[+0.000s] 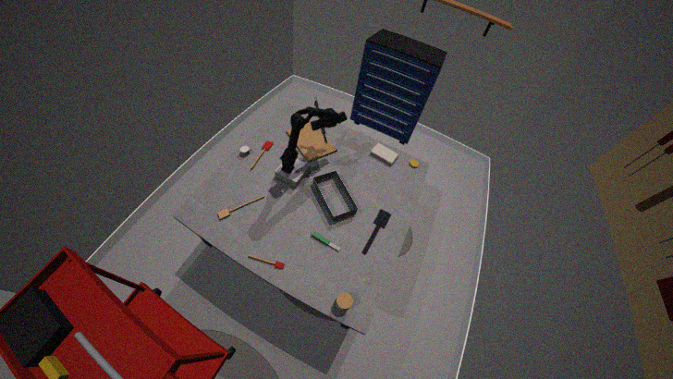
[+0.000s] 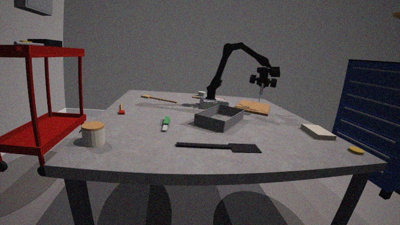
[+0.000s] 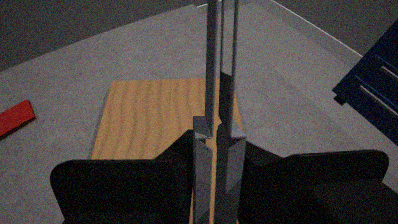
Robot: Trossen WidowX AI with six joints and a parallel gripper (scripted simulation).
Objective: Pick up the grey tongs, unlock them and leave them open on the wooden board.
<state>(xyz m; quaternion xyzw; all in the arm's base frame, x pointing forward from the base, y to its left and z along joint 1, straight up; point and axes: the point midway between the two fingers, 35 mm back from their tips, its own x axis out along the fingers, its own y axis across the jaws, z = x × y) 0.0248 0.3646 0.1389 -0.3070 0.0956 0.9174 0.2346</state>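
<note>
My gripper tip is 40 mm past the wooden board, 30 mm to the left of it and 160 mm above it. The rest, counted from my gripper tip: roasting tin (350 mm ahead, 380 mm to the right, 140 mm below); then pale block (490 mm ahead, 150 mm to the left, 160 mm below); then red spatula (260 mm behind, 320 mm to the right, 160 mm below).
</note>
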